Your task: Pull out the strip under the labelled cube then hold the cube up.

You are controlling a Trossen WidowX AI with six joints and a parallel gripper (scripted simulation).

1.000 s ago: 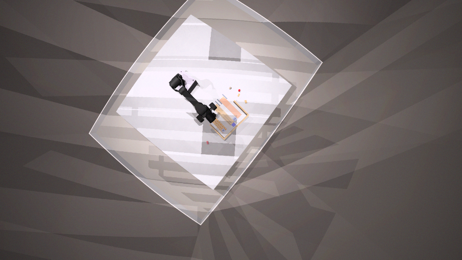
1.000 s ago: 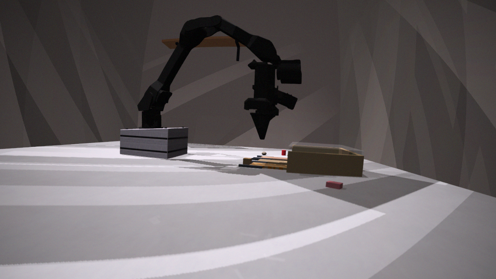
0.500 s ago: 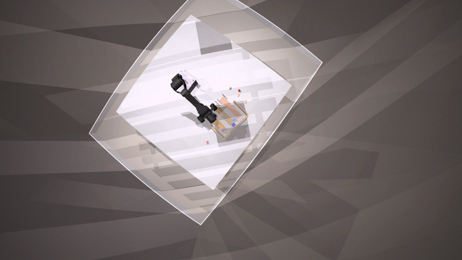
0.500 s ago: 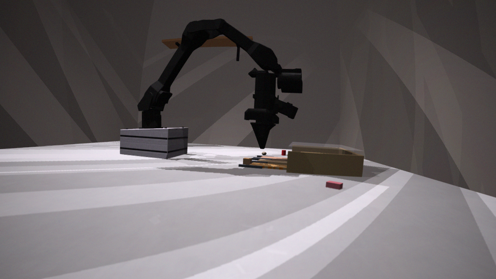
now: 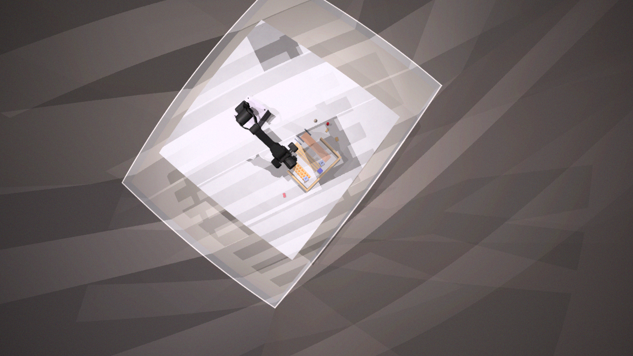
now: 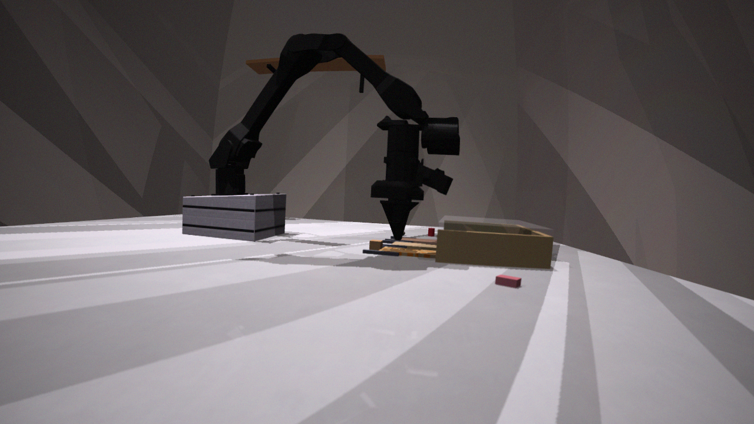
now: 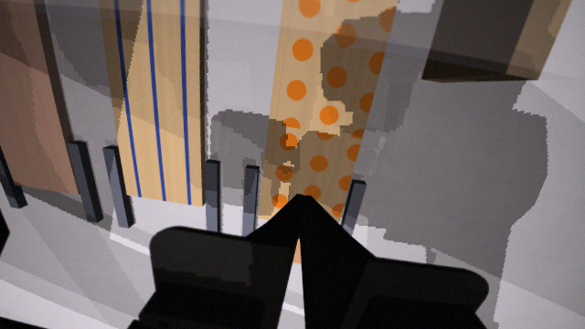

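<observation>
The tan block lies 4 cm behind my gripper tip, 1 cm to the right of it and 1 cm below it. From my gripper tip the other things lie so: red cylinder 2 cm ahead, 36 cm to the left, 1 cm below.
</observation>
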